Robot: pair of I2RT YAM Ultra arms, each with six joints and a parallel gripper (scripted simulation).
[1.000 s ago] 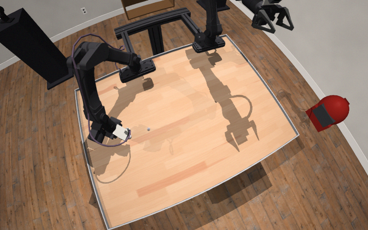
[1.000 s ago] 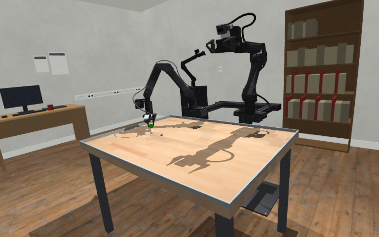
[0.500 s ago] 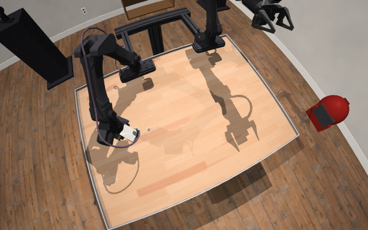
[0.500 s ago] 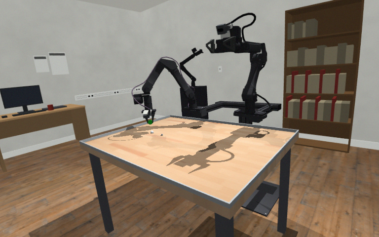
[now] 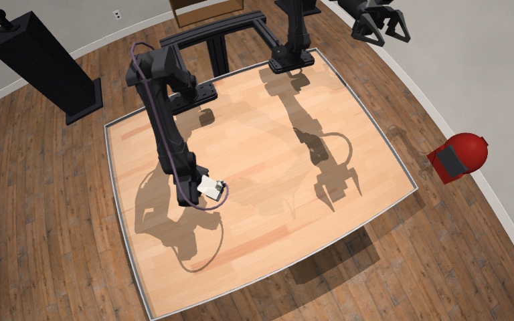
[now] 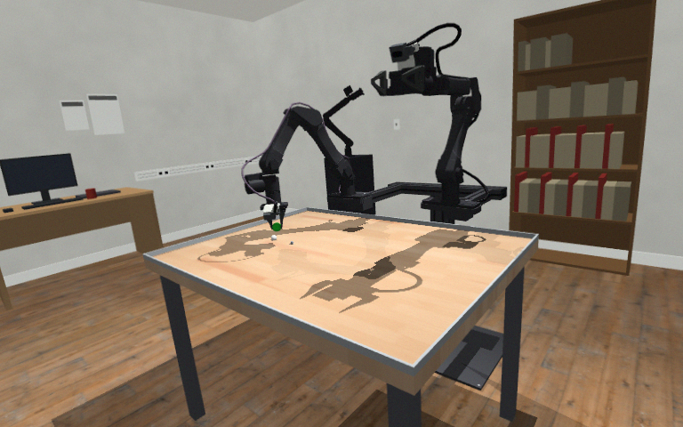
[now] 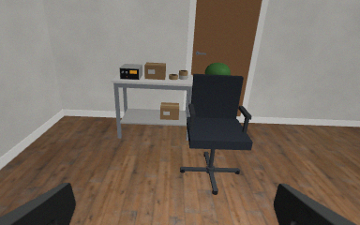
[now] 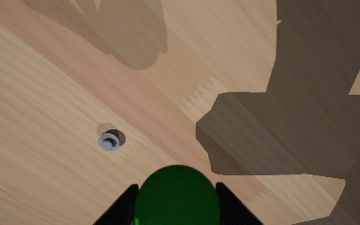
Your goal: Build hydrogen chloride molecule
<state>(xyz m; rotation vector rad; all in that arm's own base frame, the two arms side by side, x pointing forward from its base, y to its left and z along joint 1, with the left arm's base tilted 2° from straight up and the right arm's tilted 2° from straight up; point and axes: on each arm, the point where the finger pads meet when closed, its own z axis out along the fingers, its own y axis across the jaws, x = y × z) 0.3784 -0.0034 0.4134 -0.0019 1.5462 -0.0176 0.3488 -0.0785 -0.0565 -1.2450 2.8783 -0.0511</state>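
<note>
My right gripper is now 40 mm past the grey peg, 30 mm to the right of it and 70 mm above it. The rest, counted from my right hand: green ball (right at my right hand); white ball (50 mm behind, 90 mm to the right, 70 mm below).
Now: left hand 4 cm past the green ball, 56 cm to the left of it and 47 cm above it. The rest, counted from my left hand: grey peg 8 cm behind, 53 cm to the right, 54 cm below; white ball 9 cm behind, 65 cm to the right, 54 cm below.
</note>
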